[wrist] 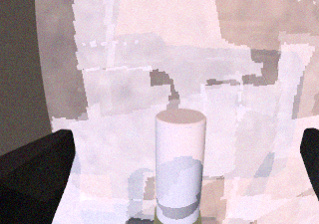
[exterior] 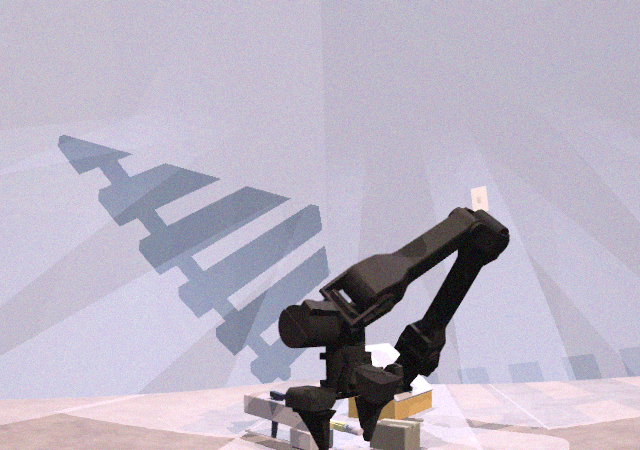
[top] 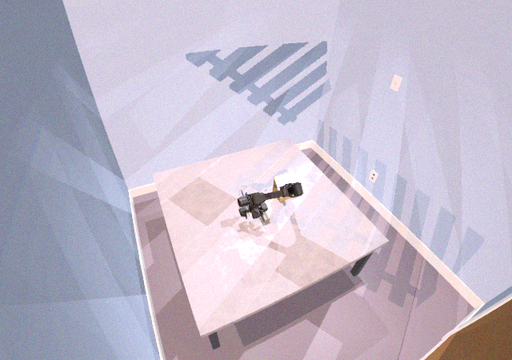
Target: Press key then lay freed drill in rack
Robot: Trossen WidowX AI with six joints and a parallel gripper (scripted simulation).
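The drill is 1 cm behind my gripper tip, 4 cm to the right of it and 3 cm above it. From my gripper tip the other things lie so: dark blue part 2 cm behind, 17 cm to the right, 4 cm above.
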